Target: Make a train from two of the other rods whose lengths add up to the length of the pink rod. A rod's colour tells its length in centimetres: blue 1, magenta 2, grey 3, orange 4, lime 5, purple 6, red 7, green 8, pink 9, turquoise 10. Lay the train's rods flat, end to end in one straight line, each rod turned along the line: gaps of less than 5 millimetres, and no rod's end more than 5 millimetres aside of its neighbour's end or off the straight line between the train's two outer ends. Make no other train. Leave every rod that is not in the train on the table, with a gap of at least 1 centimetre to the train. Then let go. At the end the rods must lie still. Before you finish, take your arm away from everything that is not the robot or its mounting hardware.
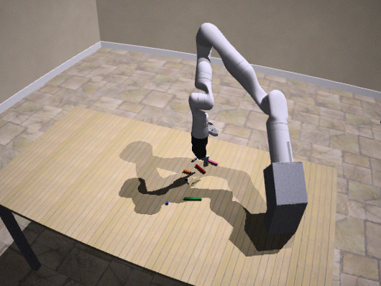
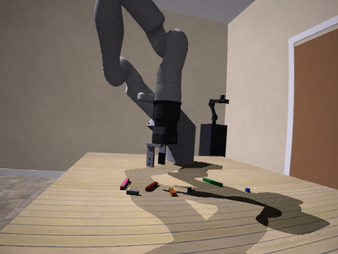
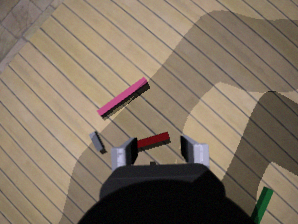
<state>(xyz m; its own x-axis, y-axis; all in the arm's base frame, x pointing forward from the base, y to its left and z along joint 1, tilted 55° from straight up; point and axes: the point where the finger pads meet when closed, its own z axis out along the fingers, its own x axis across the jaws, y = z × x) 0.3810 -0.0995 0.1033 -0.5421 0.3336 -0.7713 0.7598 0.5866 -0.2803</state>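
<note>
My gripper is now 70 mm short of the orange rod, 70 mm above it and 20 mm to the right of it. The rest, counted from my hand: grey rod 80 mm to the right, 70 mm below, 60 mm ahead; pink rod 80 mm to the right, 70 mm below, 20 mm behind; red rod 70 mm below, 10 mm to the right, 10 mm ahead.
</note>
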